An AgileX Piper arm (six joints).
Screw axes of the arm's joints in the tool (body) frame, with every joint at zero. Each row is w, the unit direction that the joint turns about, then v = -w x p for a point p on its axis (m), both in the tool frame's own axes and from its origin. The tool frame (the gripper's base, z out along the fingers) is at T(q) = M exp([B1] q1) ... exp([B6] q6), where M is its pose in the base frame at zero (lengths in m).
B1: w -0.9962 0 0.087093 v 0 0.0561 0
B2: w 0 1 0 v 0.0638 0 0.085
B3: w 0 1 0 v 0.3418 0 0.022
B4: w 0 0 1 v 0 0 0
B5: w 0 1 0 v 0.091 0 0
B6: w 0 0 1 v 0 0 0
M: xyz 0.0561 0 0.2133 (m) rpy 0 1.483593 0 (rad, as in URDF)
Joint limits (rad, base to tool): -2.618..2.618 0..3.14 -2.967..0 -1.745..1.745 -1.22..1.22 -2.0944..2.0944
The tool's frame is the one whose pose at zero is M.
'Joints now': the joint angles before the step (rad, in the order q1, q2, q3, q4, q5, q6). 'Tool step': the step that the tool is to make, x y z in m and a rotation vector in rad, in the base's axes. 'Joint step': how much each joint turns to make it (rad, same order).
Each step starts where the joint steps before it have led.
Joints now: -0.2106, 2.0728, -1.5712, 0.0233, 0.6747, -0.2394
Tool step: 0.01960, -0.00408, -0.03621, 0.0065, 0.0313, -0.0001
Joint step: 0.0003, 0.1242, -0.0730, 0.0000, -0.0193, 0.0000
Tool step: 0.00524, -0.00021, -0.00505, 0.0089, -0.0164, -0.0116
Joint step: 0.0008, 0.0220, -0.0167, 0.0097, -0.0197, 0.0084
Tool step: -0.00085, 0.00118, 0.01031, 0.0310, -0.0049, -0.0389
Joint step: 0.0000, -0.0179, -0.0109, 0.0159, 0.0295, 0.0369
